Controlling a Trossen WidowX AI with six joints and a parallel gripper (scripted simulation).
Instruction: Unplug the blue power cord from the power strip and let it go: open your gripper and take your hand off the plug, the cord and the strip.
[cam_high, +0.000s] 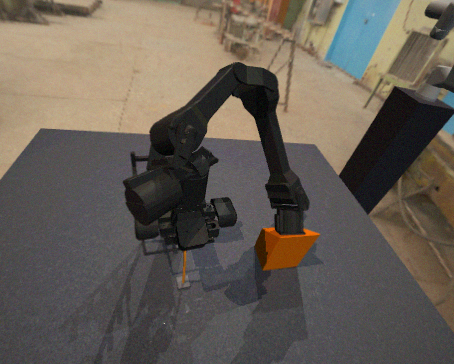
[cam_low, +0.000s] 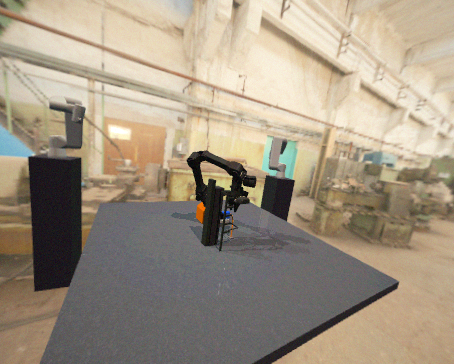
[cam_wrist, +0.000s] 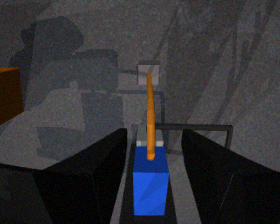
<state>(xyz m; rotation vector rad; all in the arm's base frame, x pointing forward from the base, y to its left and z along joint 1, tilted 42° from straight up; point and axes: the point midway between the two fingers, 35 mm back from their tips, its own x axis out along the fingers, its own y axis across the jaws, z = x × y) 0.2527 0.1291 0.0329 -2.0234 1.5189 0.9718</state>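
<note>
Now: gripper tip 20 mm short of the blue plug, 70 mm to the left of it and 10 mm above it.
</note>
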